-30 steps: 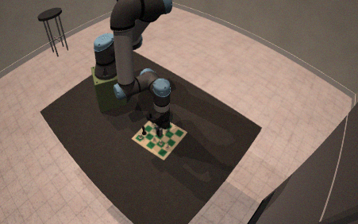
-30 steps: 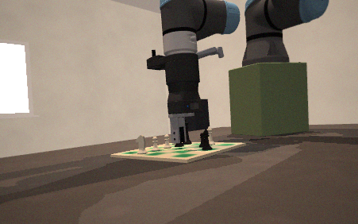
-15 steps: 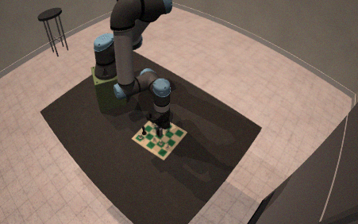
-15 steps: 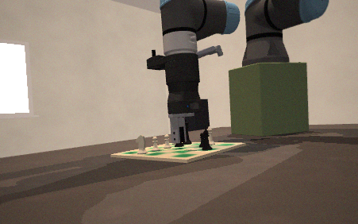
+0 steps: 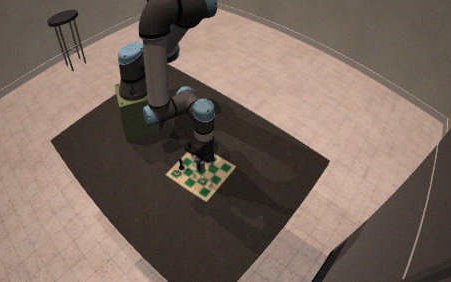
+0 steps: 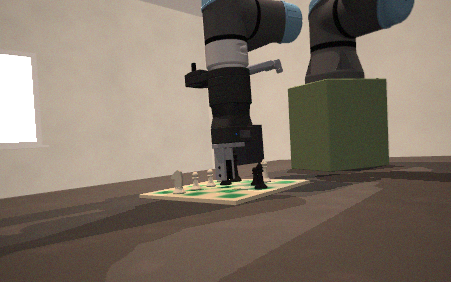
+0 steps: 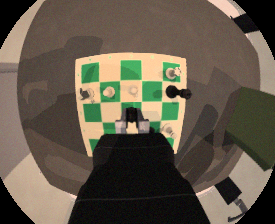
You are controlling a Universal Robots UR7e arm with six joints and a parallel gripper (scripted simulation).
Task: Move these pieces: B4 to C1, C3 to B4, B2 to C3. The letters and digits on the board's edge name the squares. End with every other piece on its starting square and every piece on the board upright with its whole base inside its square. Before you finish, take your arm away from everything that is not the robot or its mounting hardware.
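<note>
My gripper is now 3 cm above the cream chessboard.
</note>
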